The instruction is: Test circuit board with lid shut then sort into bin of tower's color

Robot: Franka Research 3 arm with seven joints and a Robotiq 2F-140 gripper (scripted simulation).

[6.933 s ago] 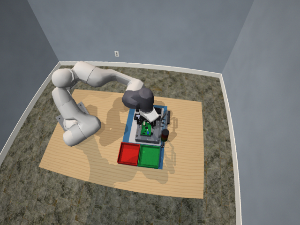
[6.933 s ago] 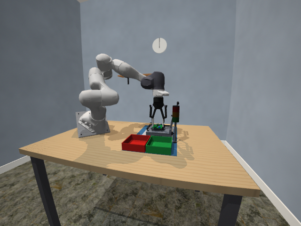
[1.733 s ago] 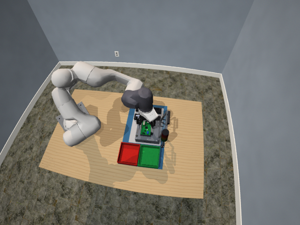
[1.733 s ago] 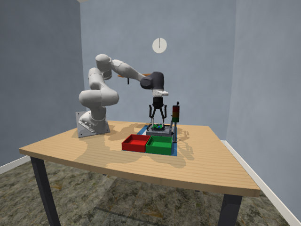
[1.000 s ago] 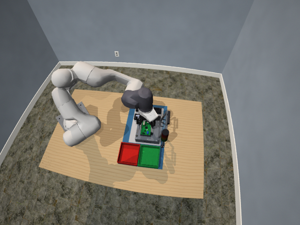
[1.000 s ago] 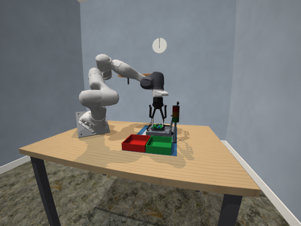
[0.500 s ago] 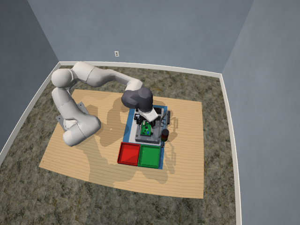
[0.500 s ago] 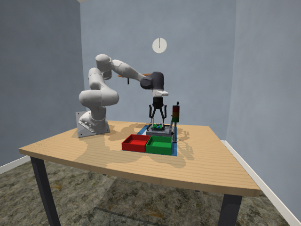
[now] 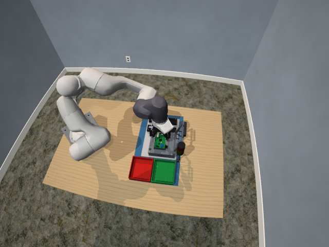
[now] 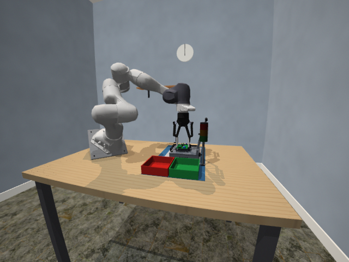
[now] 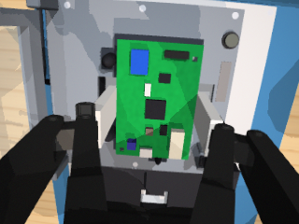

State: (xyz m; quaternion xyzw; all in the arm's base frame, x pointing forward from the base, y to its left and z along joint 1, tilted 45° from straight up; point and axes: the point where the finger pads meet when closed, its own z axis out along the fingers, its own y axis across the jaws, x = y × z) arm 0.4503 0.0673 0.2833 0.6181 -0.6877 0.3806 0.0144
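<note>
Right now my hand is 20 mm above the green circuit board. Round my hand: tester plate: 10 mm ahead, 40 mm below; then clear lid: 120 mm ahead, 30 mm to the right, 80 mm above; then green bin: 10 mm behind, 210 mm to the right, 90 mm below.
</note>
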